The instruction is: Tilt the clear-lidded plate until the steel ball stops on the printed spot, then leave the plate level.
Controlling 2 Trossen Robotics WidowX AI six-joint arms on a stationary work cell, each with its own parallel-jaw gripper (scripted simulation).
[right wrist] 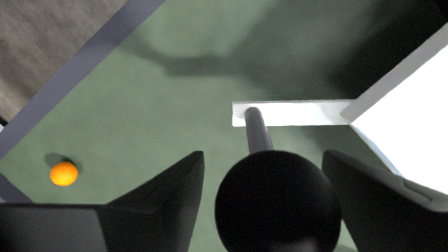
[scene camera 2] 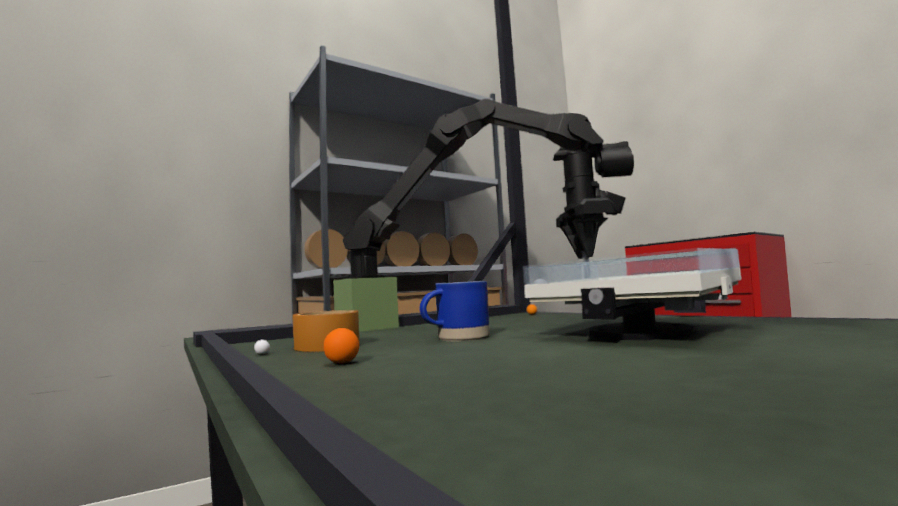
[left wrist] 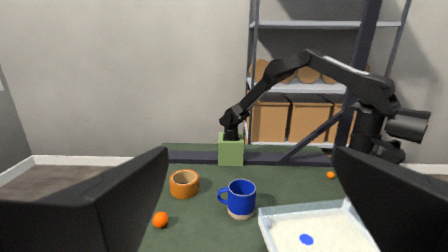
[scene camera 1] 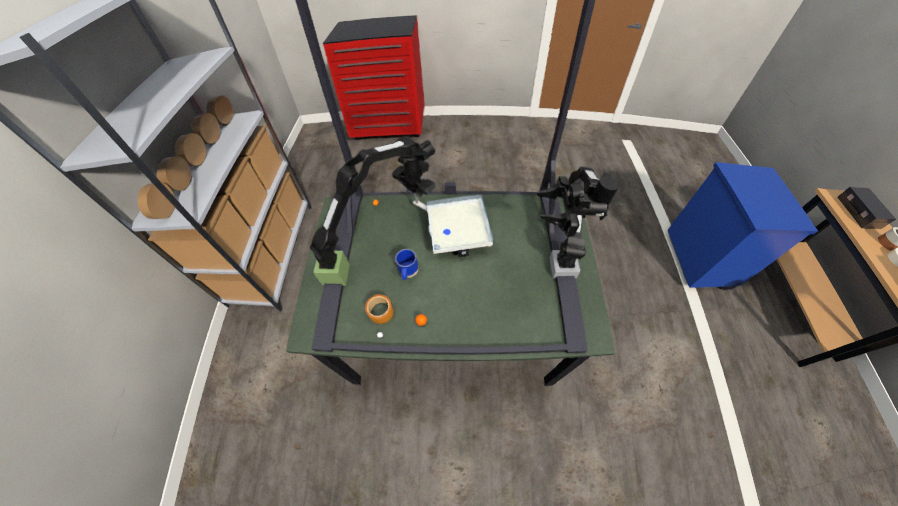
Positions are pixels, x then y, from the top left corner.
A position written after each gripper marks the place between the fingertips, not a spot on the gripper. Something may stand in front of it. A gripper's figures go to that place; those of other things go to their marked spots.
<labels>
The right gripper (right wrist: 262, 159) is 0.11 m from the lens. A clear-lidded plate (right wrist: 269, 193): 0.07 m from the lens.
</labels>
